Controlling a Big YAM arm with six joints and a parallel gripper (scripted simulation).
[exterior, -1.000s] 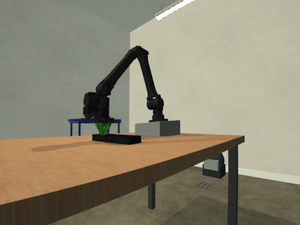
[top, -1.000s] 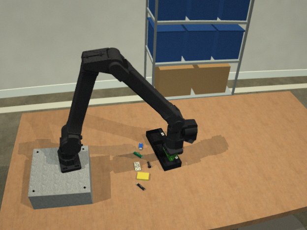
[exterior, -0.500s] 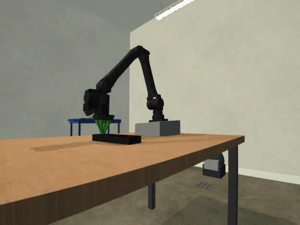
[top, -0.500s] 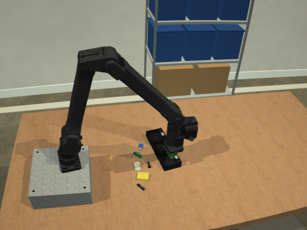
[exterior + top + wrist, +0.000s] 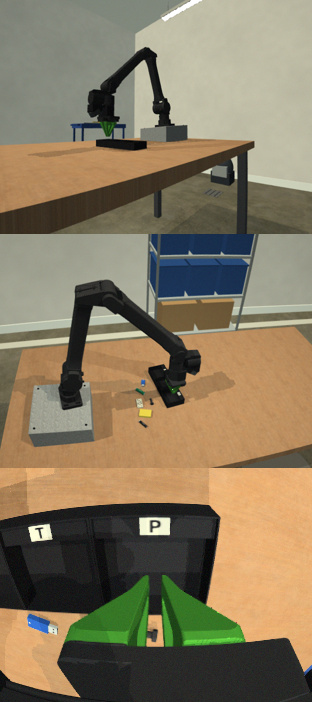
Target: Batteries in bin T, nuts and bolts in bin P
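Now: hand 80 mm to the right of the black tray and 40 mm above it. Also, from my hand: yellow block (150 mm behind, 40 mm to the right, 50 mm below); dark bolt (100 mm behind, 10 mm to the left, 50 mm below); white domino (150 mm behind, 20 mm to the left, 50 mm below).
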